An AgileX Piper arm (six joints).
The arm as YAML. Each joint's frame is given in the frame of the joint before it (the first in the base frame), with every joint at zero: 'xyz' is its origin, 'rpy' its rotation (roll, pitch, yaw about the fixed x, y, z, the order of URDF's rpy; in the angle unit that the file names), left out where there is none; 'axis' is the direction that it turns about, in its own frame. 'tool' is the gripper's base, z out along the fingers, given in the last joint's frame.
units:
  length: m
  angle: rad
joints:
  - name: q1
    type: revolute
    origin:
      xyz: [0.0, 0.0, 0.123]
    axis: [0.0, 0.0, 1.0]
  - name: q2
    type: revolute
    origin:
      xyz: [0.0, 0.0, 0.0]
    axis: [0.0, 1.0, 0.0]
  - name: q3
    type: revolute
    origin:
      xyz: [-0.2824, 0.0, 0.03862]
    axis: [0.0, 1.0, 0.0]
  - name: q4
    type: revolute
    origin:
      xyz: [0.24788, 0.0, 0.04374]
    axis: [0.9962, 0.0, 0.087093]
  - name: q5
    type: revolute
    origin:
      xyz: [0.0, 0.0, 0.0]
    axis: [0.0, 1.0, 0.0]
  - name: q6
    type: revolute
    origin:
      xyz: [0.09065, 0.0, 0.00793]
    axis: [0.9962, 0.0, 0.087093]
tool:
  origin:
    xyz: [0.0, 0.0, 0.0]
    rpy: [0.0, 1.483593, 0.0]
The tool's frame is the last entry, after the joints.
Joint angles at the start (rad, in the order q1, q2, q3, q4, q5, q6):
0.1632 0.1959 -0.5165 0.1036 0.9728 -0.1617
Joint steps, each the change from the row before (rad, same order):
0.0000 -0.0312 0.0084 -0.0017 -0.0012 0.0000
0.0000 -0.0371 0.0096 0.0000 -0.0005 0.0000
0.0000 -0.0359 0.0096 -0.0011 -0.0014 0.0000
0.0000 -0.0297 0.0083 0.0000 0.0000 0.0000
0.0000 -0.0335 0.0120 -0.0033 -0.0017 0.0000
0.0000 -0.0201 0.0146 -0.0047 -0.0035 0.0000
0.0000 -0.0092 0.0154 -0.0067 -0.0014 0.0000
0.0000 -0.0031 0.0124 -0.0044 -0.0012 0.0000
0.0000 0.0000 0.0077 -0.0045 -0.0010 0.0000
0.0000 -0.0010 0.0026 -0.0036 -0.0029 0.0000
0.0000 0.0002 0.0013 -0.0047 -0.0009 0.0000
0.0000 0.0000 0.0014 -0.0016 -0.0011 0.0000
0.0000 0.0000 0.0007 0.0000 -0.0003 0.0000
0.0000 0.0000 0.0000 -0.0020 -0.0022 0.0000
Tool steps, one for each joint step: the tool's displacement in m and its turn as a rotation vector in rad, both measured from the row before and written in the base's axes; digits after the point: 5 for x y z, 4 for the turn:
-0.00433 -0.00085 -0.00159 0.0024 -0.0239 -0.0008
-0.00511 -0.00084 -0.00199 0.0046 -0.0276 0.0000
-0.00472 -0.00087 -0.00211 0.0036 -0.0275 -0.0006
-0.00382 -0.00063 -0.00205 0.0035 -0.0211 0.0000
-0.00377 -0.00088 -0.00306 0.0010 -0.0233 -0.0018
-0.00124 -0.00058 -0.00382 -0.0024 -0.0095 -0.0027
0.00046 -0.00044 -0.00430 -0.0064 0.0038 -0.0035
0.00097 -0.00018 -0.00348 -0.0050 0.0074 -0.0023
0.00089 -0.00020 -0.00217 -0.0049 0.0060 -0.0023
0.00029 -0.00023 -0.00053 -0.0028 -0.0018 -0.0019
0.00026 -0.00031 -0.00033 -0.0041 -0.0001 -0.0023
0.00021 -0.00009 -0.00032 -0.0014 0.0001 -0.0008
0.00008 0.00001 -0.00018 -0.0001 0.0004 0.0000
0.00012 -0.00014 0.00017 -0.0013 -0.0024 -0.0011

